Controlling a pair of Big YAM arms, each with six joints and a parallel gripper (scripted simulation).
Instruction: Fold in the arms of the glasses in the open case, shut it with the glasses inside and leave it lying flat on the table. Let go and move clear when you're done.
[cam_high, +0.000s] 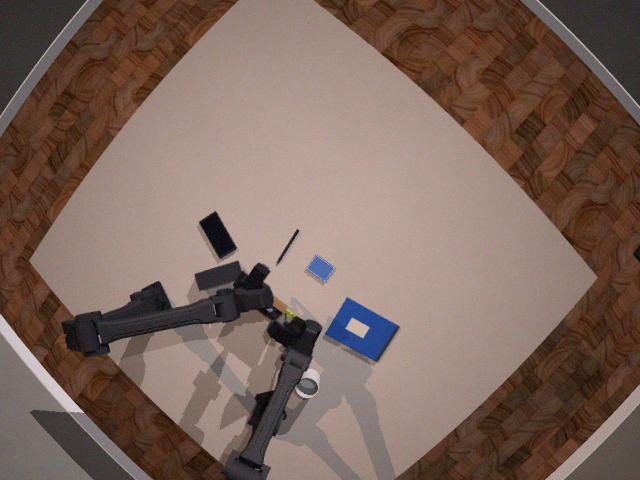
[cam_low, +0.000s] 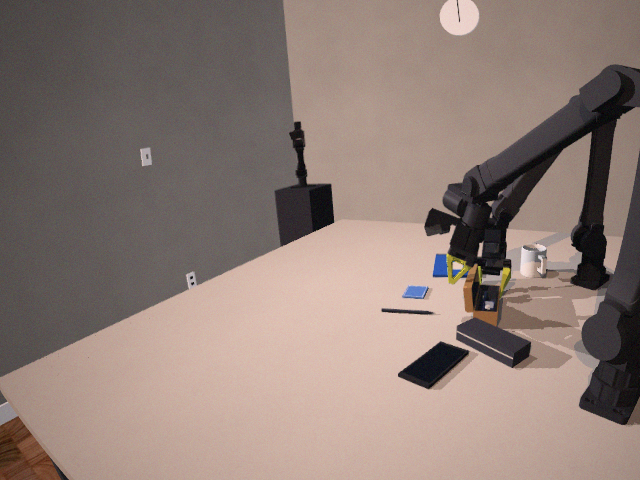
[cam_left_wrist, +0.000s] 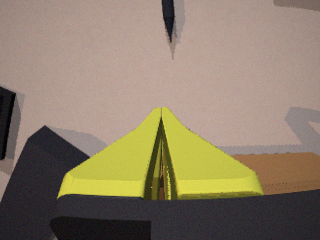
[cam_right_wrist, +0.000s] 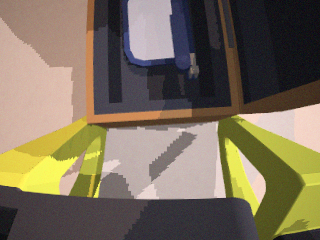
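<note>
Right now my left hand is 60 mm past the glasses case, 50 mm to the left of it and 50 mm above it. From my left hand the other things lie so: white mug: 190 mm behind, 360 mm to the right, 60 mm below; then black box: 120 mm behind, 120 mm to the left, 80 mm below.
</note>
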